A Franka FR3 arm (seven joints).
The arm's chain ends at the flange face. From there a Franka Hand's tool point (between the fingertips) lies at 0.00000 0.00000 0.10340 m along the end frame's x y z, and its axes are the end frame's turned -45 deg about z.
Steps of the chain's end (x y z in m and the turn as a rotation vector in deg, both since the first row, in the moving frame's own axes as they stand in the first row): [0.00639, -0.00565, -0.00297, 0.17, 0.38, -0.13]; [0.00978, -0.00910, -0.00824, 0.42, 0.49, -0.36]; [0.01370, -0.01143, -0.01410, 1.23, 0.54, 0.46]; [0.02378, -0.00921, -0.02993, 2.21, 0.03, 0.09]
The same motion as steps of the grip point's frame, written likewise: [0.00922, 0.00079, -0.00297, -0.15, 0.39, -0.13]; [0.01451, 0.00057, -0.00825, -0.05, 0.64, -0.36]; [0.02003, 0.00073, -0.01413, 0.49, 1.25, 0.46]; [0.02619, 0.00752, -0.03001, 1.54, 1.58, 0.09]
